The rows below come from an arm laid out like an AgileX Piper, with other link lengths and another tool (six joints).
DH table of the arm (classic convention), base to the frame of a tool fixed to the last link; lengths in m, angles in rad. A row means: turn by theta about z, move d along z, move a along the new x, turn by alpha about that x. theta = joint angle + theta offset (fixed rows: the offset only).
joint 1: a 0, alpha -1.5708, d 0.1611, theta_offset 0
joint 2: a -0.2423, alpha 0, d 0, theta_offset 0.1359
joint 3: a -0.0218, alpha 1.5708, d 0, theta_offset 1.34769
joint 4: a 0, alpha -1.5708, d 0.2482, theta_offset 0
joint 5: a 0, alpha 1.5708, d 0, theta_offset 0
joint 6: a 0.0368, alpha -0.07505, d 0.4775, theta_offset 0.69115
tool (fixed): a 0, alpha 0, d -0.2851, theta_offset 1.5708
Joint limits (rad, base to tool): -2.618..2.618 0..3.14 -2.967..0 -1.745..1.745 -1.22..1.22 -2.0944..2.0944
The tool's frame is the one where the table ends.
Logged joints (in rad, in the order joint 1, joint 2, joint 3, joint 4, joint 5, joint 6), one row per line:
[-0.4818, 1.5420, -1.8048, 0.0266, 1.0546, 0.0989]
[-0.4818, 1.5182, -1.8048, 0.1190, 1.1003, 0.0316]
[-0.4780, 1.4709, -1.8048, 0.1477, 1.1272, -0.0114]
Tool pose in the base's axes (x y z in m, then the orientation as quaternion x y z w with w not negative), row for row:
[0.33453, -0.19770, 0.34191, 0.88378, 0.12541, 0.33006, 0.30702]
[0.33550, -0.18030, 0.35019, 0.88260, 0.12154, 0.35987, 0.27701]
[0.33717, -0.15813, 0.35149, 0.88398, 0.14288, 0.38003, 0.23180]
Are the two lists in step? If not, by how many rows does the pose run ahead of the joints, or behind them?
The pose runs 2 rows behind the joints: the pose in row i belongs to the joints in row i - 2.
